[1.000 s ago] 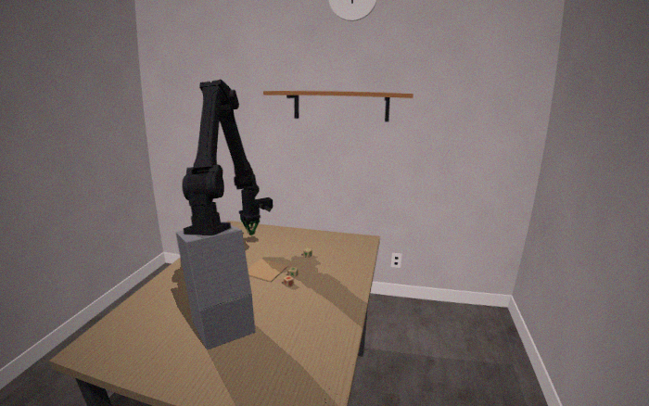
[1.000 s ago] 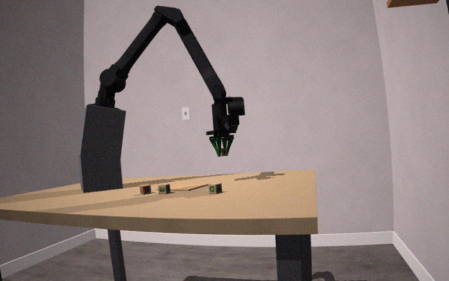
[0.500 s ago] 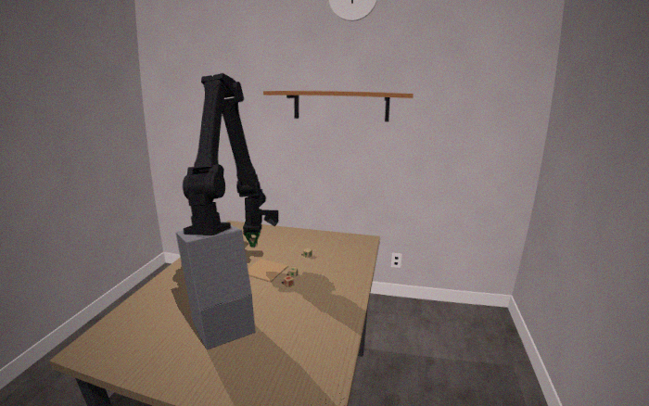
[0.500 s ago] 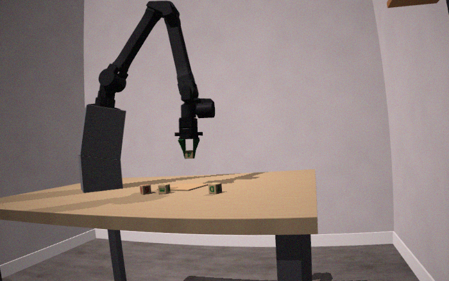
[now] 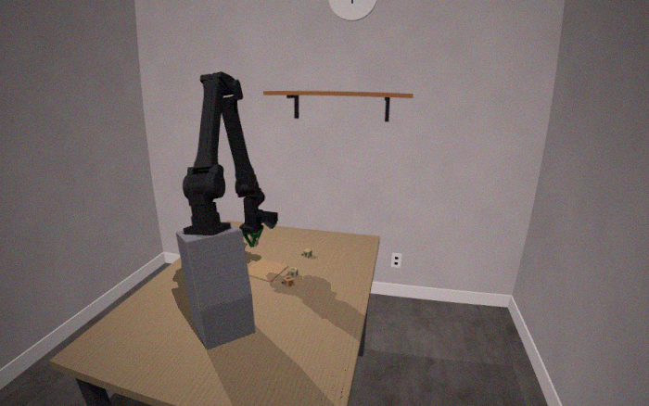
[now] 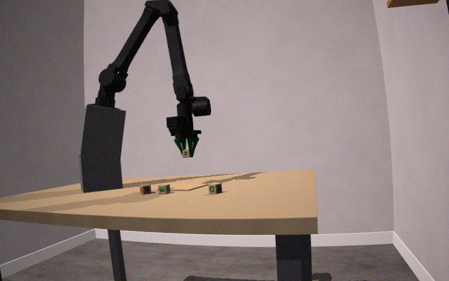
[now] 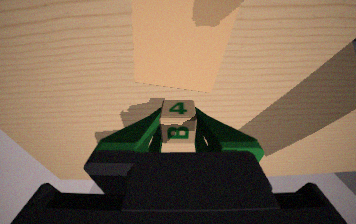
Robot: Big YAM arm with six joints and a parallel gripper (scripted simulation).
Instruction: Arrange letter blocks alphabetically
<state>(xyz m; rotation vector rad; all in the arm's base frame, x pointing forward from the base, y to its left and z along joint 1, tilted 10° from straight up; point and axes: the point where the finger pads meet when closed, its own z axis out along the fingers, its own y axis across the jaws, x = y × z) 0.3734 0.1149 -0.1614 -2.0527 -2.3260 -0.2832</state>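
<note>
My gripper is now 11 cm above the pale mat and 5 cm to the left of it. The rest, counted from my hand: dark block (1 cm above); green-lettered block (20 cm ahead, 16 cm to the right, 10 cm below).
</note>
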